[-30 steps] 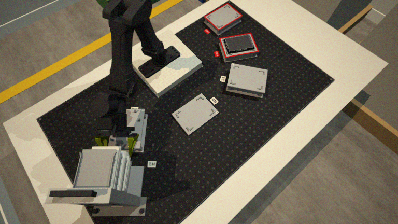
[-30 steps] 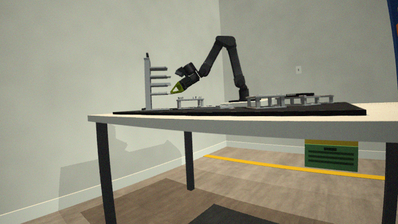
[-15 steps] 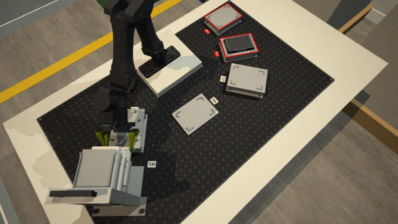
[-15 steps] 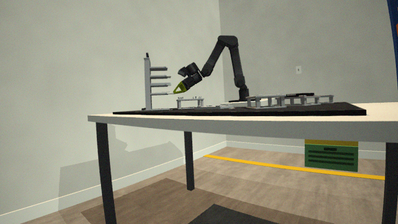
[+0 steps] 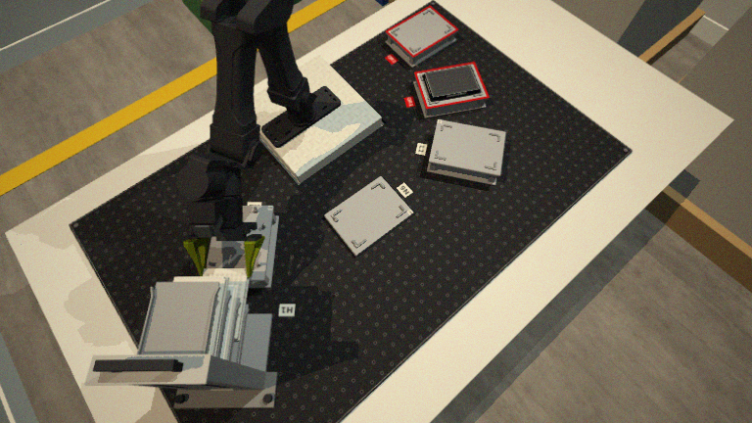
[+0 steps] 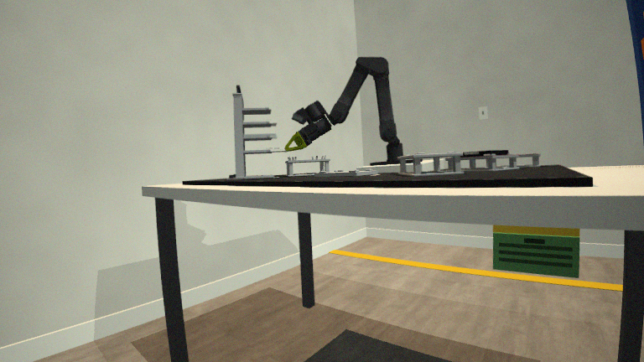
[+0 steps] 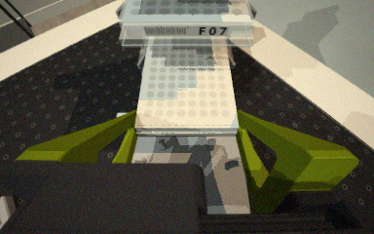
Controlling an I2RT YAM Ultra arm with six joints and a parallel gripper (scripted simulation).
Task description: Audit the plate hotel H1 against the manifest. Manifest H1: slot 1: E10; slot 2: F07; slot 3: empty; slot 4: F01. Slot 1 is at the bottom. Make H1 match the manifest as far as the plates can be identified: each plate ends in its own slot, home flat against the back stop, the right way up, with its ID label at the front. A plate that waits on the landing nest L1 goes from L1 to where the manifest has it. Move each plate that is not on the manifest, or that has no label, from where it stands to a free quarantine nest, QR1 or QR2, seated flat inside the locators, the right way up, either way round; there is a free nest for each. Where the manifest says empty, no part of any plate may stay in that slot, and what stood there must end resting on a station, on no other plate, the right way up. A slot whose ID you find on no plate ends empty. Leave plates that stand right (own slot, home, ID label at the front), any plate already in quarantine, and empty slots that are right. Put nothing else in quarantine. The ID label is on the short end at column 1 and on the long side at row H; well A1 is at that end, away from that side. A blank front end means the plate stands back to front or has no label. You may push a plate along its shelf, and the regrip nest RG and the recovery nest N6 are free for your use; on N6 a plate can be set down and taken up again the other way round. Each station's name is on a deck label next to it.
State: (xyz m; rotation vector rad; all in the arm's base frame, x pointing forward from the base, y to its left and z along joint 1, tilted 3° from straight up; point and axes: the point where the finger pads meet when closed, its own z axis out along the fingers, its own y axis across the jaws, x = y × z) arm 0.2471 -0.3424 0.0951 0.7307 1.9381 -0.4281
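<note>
My hand is 4 cm to the left of the white well plate and 4 cm short of it. Also, from my hand: regrip nest: 6 cm behind, 5 cm to the left, 5 cm below; H1 deck label: 11 cm below, 10 cm ahead, 4 cm to the left; plate hotel H1: 14 cm ahead, 12 cm to the right, 5 cm above.
</note>
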